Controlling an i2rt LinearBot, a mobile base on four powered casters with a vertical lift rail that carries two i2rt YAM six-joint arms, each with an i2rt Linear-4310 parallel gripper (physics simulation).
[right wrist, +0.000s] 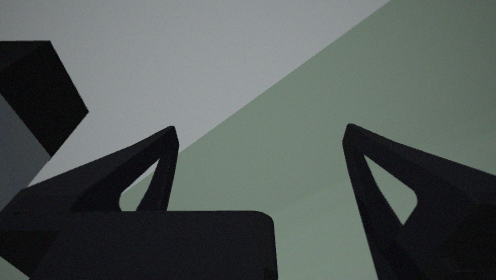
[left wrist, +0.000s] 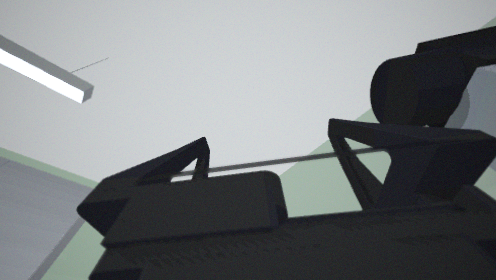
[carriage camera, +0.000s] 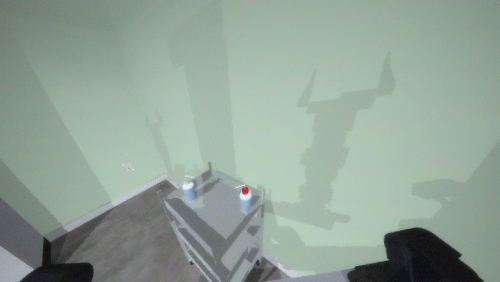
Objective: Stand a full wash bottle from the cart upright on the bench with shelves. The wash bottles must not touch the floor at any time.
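Places are measured from the left arm's base along level axes (x back, y left, z down), in millimetres.
Pixels of known places: left gripper, fingertip midpoint: (left wrist: 266, 135); right gripper, fingertip midpoint: (right wrist: 260, 134).
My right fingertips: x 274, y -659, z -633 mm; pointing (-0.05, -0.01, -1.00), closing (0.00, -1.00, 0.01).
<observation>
Ahead of a thing's pixels: the offset from my right fingertips to its middle. Level surfaces: height alone.
In the carriage camera, a grey cart (carriage camera: 216, 201) with several shelves stands below the middle. On its top shelf stand two upright wash bottles with blue contents: one with a red cap {dx -683, dy +338, dz +767 mm} (carriage camera: 245, 201) near the cart's right edge, and one with a pale cap {dx -782, dy +640, dz +767 mm} (carriage camera: 189, 191) near its left edge. My left gripper (left wrist: 266, 135) is open and empty, tilted up toward the ceiling in the left wrist view. My right gripper (right wrist: 260, 134) is open and empty, facing the ceiling and wall in the right wrist view. Both grippers are away from the bottles. The bench with shelves cannot be made out for certain.
A green wall (carriage camera: 280, 125) rises behind the cart, with shadows of the arms on it. Wooden-looking floor {dz +1517 mm} (carriage camera: 125, 235) lies left of the cart. Dark arm parts show at both lower corners of the carriage view. A ceiling lamp (left wrist: 45, 72) shows in the left wrist view.
</observation>
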